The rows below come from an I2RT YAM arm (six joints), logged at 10 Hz.
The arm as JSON. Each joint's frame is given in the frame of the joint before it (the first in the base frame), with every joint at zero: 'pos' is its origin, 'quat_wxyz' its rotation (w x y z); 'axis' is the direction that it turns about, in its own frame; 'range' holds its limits. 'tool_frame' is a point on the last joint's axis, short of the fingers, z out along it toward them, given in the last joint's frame.
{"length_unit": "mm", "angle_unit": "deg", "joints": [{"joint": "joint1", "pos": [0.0, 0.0, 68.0], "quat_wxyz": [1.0, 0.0, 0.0, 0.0], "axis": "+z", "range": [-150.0, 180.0]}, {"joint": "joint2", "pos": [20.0, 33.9, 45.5], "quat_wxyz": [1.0, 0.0, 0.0, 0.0], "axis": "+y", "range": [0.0, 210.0]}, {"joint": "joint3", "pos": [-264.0, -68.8, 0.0], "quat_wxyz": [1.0, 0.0, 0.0, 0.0], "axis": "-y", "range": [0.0, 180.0]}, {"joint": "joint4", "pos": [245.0, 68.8, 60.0], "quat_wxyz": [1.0, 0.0, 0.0, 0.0], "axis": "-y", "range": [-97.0, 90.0]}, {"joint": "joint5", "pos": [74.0, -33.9, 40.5], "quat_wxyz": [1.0, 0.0, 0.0, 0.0], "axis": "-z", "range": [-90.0, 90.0]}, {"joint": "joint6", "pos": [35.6, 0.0, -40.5], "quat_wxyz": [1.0, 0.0, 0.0, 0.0], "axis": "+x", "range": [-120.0, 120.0]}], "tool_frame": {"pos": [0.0, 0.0, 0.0], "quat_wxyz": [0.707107, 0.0, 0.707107, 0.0]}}
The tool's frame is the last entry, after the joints.
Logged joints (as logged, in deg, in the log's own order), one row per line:
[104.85 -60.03 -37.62 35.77 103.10 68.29]
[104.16 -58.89 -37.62 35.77 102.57 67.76]
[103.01 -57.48 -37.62 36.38 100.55 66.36]
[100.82 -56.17 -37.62 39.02 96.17 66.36]
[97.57 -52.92 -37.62 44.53 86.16 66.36]
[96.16 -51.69 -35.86 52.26 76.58 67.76]
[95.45 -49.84 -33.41 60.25 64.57 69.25]
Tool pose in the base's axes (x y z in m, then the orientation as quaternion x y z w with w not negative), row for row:
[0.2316 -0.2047 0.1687 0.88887 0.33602 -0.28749 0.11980]
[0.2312 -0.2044 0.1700 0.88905 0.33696 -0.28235 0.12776]
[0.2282 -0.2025 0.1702 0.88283 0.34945 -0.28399 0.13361]
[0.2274 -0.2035 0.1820 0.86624 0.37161 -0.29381 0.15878]
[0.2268 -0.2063 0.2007 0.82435 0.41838 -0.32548 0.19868]
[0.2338 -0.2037 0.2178 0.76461 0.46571 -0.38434 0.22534]
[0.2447 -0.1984 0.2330 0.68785 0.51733 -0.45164 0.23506]
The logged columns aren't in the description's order. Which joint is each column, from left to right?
Columns, left to right: joint2, joint4, joint1, joint5, joint6, joint3.
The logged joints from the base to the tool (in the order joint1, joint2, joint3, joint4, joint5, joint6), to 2 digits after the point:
[-37.62 104.85 68.29 -60.03 35.77 103.10]
[-37.62 104.16 67.76 -58.89 35.77 102.57]
[-37.62 103.01 66.36 -57.48 36.38 100.55]
[-37.62 100.82 66.36 -56.17 39.02 96.17]
[-37.62 97.57 66.36 -52.92 44.53 86.16]
[-35.86 96.16 67.76 -51.69 52.26 76.58]
[-33.41 95.45 69.25 -49.84 60.25 64.57]

